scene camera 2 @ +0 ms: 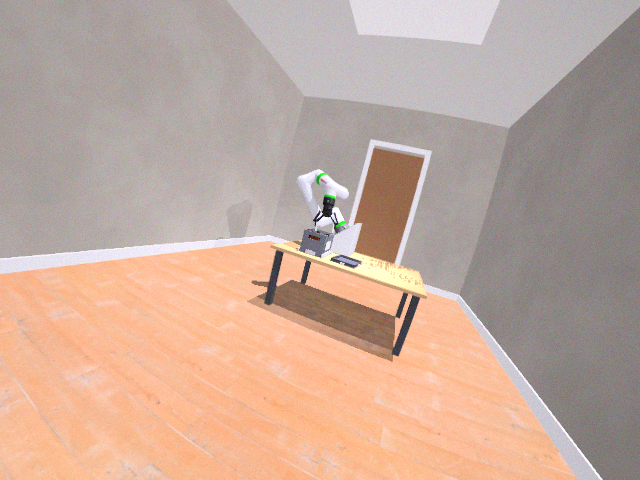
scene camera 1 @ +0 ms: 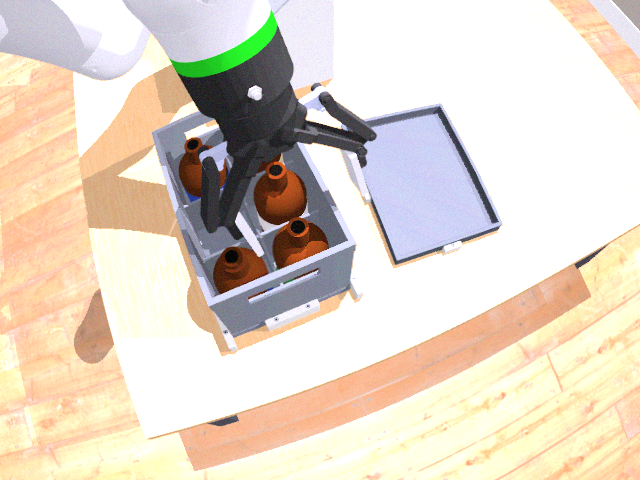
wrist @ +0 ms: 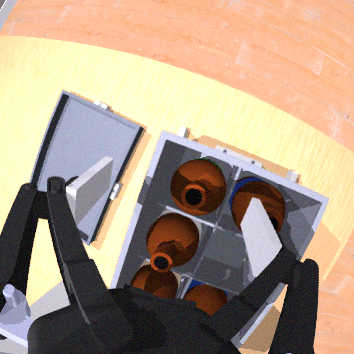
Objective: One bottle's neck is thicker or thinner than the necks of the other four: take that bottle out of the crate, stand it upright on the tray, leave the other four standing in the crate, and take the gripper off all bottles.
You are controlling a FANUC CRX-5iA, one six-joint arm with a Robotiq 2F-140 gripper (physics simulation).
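Where they show: gripper, between the fingertips: (scene camera 2: 324, 232) (scene camera 1: 308, 215) (wrist: 178, 192); arm's base, origin of its link: (scene camera 2: 342, 231).
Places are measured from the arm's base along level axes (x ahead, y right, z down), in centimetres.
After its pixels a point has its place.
Observation:
The grey crate (scene camera 1: 338, 271) {x 54.1, y -5.8, z 8.8 cm} (scene camera 2: 323, 244) {x 53.7, y -7.0, z 8.5 cm} (wrist: 309, 211) {x 54.7, y 10.1, z 3.3 cm} holds the brown bottles. In scene camera 1, a front-right bottle (scene camera 1: 286, 250) {x 50.5, y 0.0, z 6.5 cm} (wrist: 200, 175) {x 51.3, y -2.4, z 6.4 cm}, a middle-right bottle (scene camera 1: 284, 198) {x 43.4, y -1.4, z 6.6 cm} (wrist: 172, 235) {x 43.2, y -1.4, z 6.5 cm}, a front-left bottle (scene camera 1: 227, 273) {x 52.5, y 7.7, z 4.4 cm} (wrist: 274, 199) {x 53.6, y 6.8, z 6.7 cm} and a back-left bottle (scene camera 1: 190, 173) {x 35.6, y 10.8, z 6.8 cm} (wrist: 205, 298) {x 36.5, y 7.8, z 7.8 cm} stand upright. The back-right bottle (wrist: 156, 286) {x 34.8, y 0.7, z 7.0 cm} is partly hidden. The middle-left compartment holds no bottle. I cannot surely tell which neck differs. My gripper (scene camera 1: 305, 209) {x 49.8, y -3.2, z -0.3 cm} (scene camera 2: 325, 227) {x 49.8, y -3.2, z -0.3 cm} (wrist: 178, 192) {x 49.8, y -3.2, z -0.3 cm} is open and empty above the crate, one finger toward the tray. The grey tray (scene camera 1: 423, 180) {x 39.5, y -24.3, z 18.4 cm} (scene camera 2: 346, 260) {x 34.5, y -22.1, z 18.4 cm} (wrist: 95, 130) {x 47.0, y -23.5, z 18.4 cm} is empty.
The crate and tray stand side by side on the wooden table (scene camera 1: 413, 294) {x 57.1, y -16.7, z 18.9 cm} (scene camera 2: 387, 281) {x 53.7, y -60.9, z 18.9 cm} (wrist: 125, 80) {x 58.1, y -23.3, z 18.9 cm}. Small white blocks sit against their edges. A pale upright panel (scene camera 1: 315, 46) {x 14.6, y -12.6, z 8.1 cm} (scene camera 2: 348, 240) {x 14.5, y -12.7, z 4.6 cm} stands behind the crate.

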